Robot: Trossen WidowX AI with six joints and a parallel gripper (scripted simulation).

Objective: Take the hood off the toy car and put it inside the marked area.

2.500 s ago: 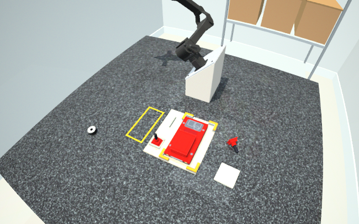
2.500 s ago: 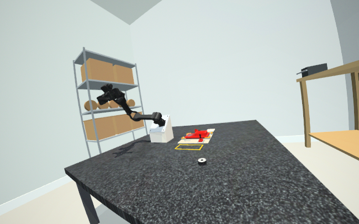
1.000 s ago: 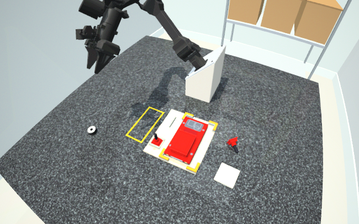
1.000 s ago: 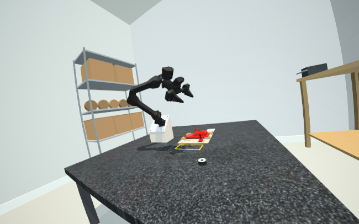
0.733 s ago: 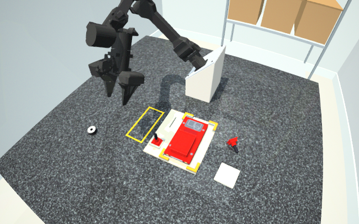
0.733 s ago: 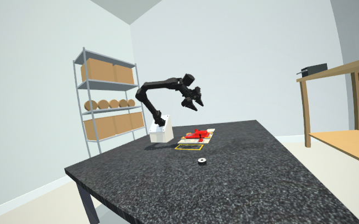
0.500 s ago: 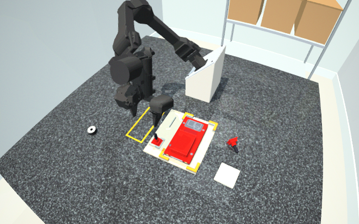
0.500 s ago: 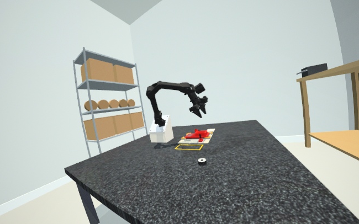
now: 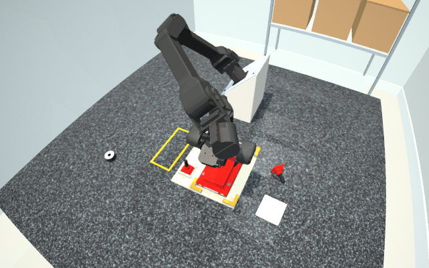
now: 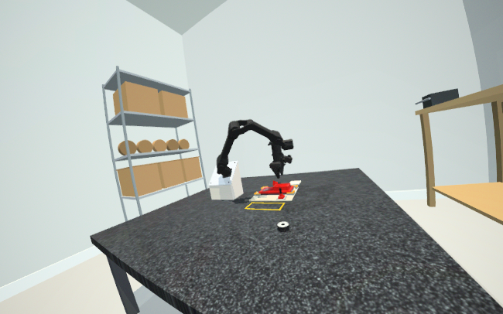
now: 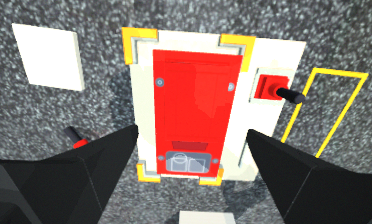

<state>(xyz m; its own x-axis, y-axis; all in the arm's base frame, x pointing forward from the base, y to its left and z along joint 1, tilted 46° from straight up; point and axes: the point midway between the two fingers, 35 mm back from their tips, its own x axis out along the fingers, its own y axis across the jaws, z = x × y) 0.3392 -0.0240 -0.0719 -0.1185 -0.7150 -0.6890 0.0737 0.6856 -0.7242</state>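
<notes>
Right now the hood is 6 cm below my gripper tip. Also, from my gripper tip: white tile: 6 cm ahead, 19 cm to the left, 10 cm below; then ring: 6 cm ahead, 41 cm to the right, 9 cm below.
</notes>
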